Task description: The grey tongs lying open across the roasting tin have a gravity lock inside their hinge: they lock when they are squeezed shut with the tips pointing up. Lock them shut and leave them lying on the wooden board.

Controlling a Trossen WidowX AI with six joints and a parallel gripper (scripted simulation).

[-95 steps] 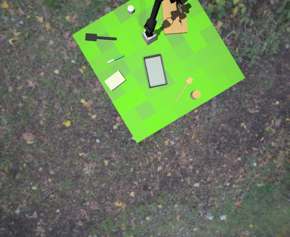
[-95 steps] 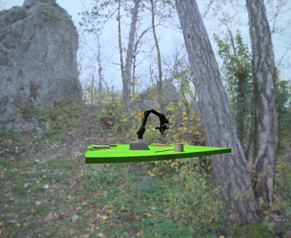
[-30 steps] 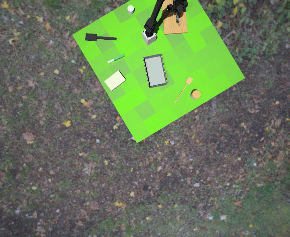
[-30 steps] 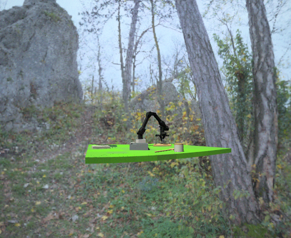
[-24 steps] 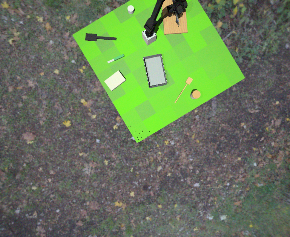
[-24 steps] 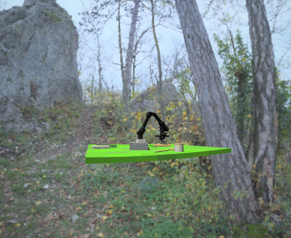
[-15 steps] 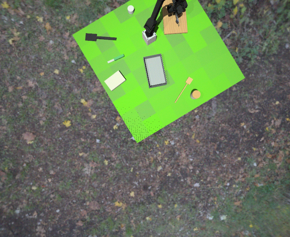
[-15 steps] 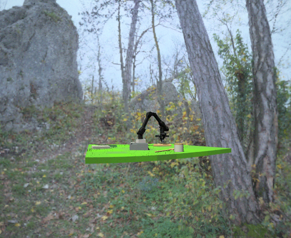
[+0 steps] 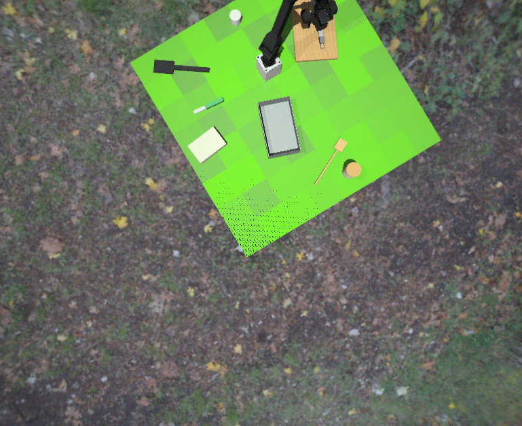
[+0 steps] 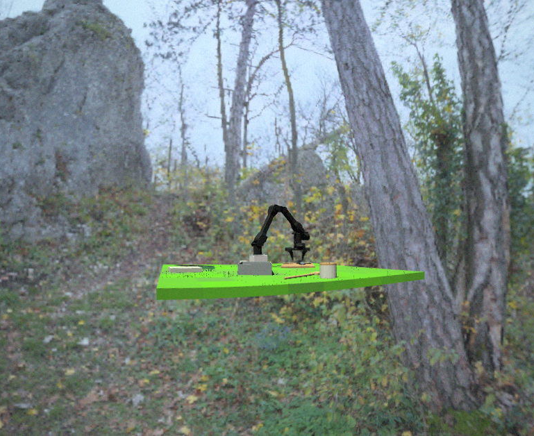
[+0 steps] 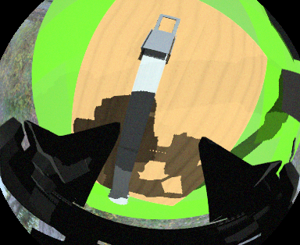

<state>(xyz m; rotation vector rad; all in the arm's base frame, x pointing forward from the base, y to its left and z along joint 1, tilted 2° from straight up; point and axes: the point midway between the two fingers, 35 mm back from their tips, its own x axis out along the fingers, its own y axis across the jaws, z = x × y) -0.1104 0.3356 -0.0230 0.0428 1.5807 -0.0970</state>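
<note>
Right now the wooden board is 4 cm below my gripper tip. The rest, counted from my gripper tip: cream block 37 cm ahead, 82 cm to the right, 3 cm below; then black spatula 11 cm behind, 80 cm to the right, 4 cm below; then roasting tin 45 cm ahead, 42 cm to the right, 2 cm below.
</note>
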